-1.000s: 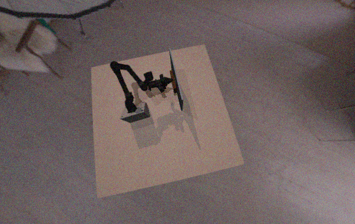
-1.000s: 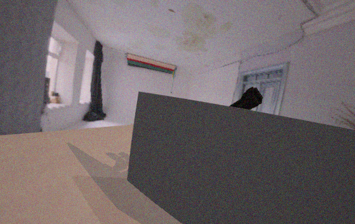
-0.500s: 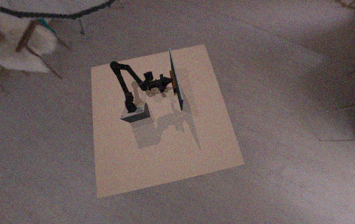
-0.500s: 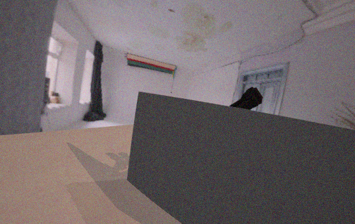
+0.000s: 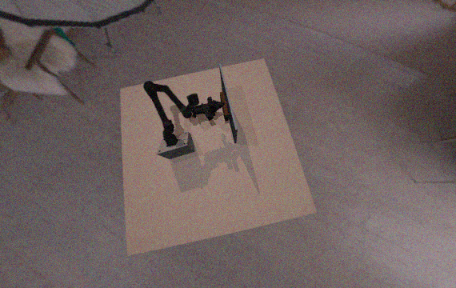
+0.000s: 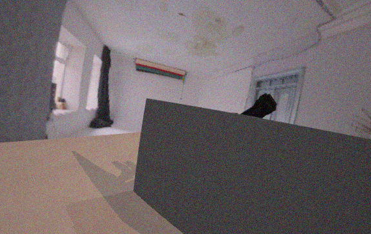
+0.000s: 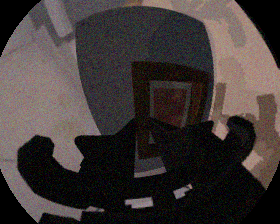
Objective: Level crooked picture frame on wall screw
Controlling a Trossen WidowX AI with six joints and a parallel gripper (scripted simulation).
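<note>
Right now the picture frame is 5 cm below my gripper tip, 1 cm to the left of it and 1 cm ahead of it. From my gripper tip the other things lie so: wall panel: 6 cm below, 2 cm ahead, 1 cm to the left.
</note>
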